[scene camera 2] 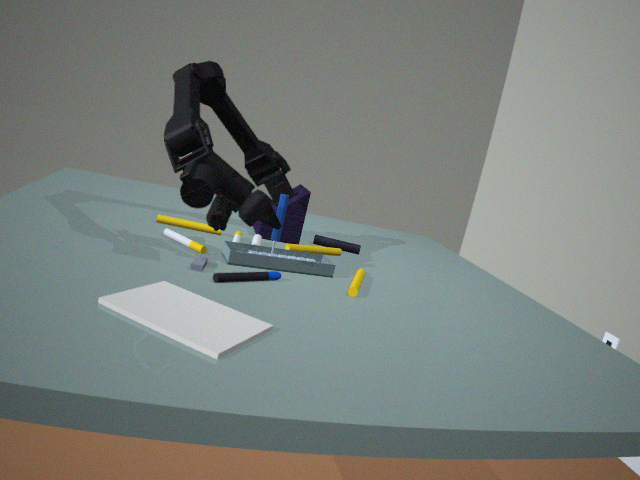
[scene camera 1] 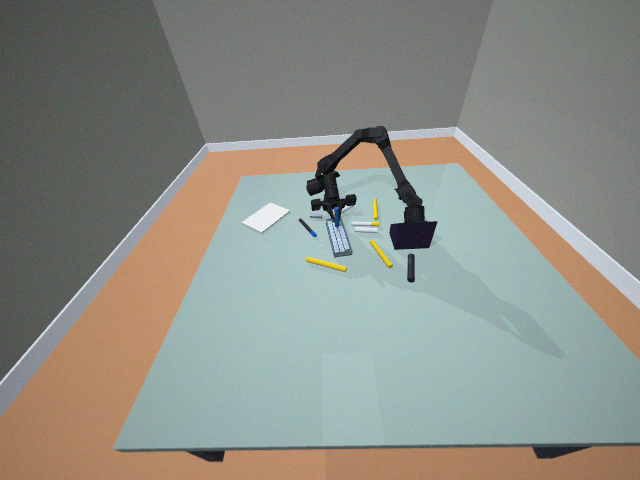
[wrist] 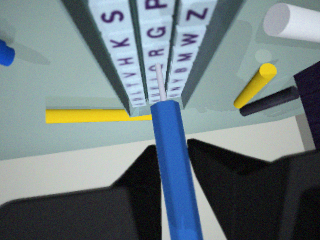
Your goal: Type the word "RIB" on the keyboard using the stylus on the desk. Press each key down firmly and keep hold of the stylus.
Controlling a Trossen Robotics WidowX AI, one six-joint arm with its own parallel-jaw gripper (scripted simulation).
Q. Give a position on a white pad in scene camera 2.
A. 214, 329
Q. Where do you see a white pad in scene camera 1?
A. At 263, 219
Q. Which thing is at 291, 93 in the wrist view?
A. A black cylinder.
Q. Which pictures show the gripper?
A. Scene camera 2, scene camera 1 and the wrist view: all of them.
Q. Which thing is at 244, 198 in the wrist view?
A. The gripper.
